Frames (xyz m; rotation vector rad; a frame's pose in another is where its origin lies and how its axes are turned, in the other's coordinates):
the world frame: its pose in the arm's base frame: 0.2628 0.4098 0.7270 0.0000 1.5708 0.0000
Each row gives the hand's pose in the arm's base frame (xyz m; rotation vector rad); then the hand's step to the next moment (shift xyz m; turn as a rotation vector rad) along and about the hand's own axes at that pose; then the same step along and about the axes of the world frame.
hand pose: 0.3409 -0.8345 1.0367 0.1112 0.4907 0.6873
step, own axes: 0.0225 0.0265 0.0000 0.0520 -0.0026 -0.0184
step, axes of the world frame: 0.0021 0.0347 -0.0005 0.0375 0.0298 0.0274
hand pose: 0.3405 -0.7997 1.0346 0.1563 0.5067 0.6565
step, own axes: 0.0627 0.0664 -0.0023 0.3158 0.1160 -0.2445
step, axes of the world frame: 0.0075 0.0909 0.0051 0.3043 0.2820 0.0289
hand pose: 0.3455 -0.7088 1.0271 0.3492 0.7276 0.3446
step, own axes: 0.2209 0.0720 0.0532 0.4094 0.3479 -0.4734
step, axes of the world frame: 0.0610 0.1469 0.1775 0.4195 0.5703 -0.1072
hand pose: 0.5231 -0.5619 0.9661 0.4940 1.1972 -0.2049
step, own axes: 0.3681 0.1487 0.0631 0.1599 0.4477 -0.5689
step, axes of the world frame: 0.2852 0.1392 0.2467 0.1889 0.6766 -0.2371
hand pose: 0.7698 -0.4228 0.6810 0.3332 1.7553 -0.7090
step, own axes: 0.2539 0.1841 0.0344 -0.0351 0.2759 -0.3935
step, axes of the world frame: 0.2985 0.0879 0.0523 -0.0166 0.4612 -0.1386
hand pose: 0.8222 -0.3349 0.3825 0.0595 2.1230 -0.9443
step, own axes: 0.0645 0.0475 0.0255 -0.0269 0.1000 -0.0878
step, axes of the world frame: 0.0833 0.0013 -0.0116 0.0066 0.1355 -0.0050
